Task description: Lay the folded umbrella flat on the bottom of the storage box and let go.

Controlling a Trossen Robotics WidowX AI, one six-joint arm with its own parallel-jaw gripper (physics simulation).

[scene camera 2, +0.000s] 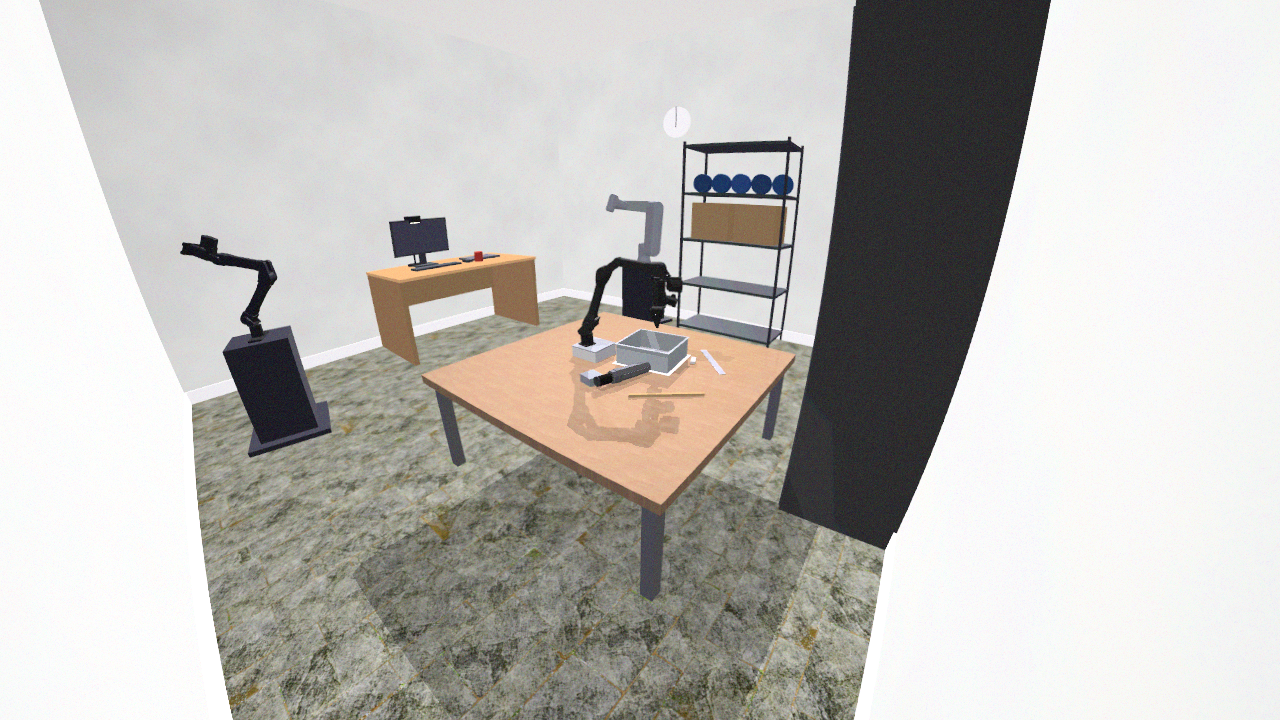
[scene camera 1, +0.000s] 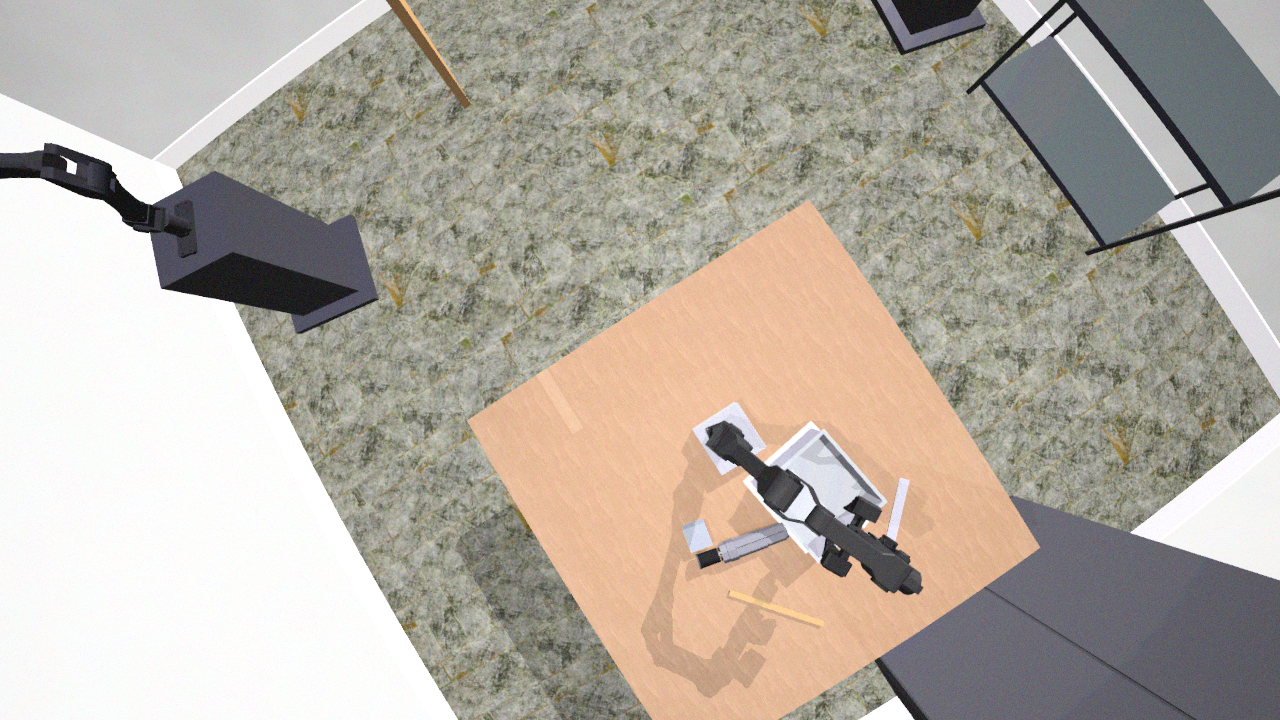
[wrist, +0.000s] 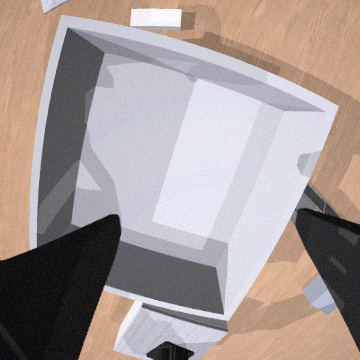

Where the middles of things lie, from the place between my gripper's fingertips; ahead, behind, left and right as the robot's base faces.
Right now the storage box [scene camera 1: 815,457] is 140 mm below my hand, 40 mm behind it and 10 mm to the left of it. From my hand the other things lie so: small white block [wrist: 173,22] (180 mm below, 140 mm to the left, 100 mm ahead).
